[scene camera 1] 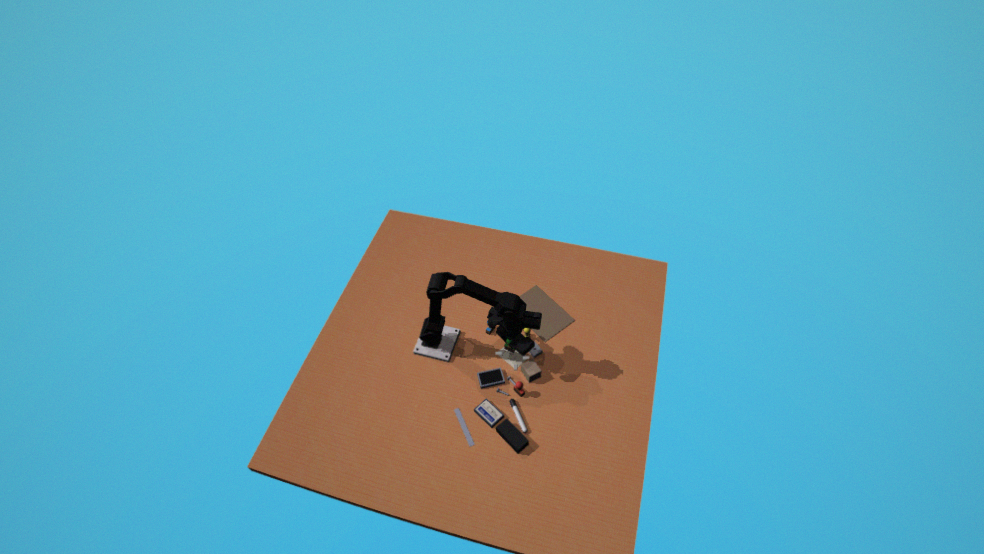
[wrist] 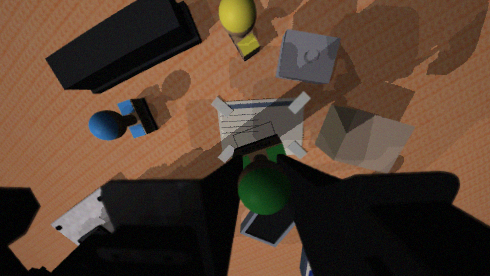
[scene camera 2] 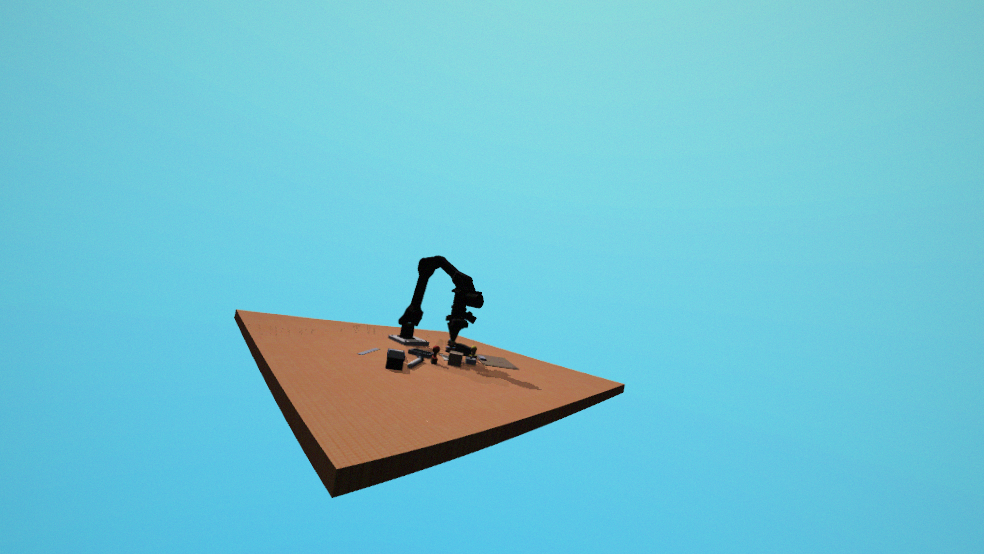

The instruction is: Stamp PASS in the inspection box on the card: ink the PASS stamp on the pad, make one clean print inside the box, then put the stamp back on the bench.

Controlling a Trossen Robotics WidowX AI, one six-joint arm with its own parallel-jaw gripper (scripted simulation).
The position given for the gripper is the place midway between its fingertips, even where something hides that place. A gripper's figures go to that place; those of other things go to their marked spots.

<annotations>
The gripper point(wrist: 259, 160) is 0.11 m from the lens. A green-knobbed stamp point(wrist: 264, 187) is 0.07 m from the lens.
</annotations>
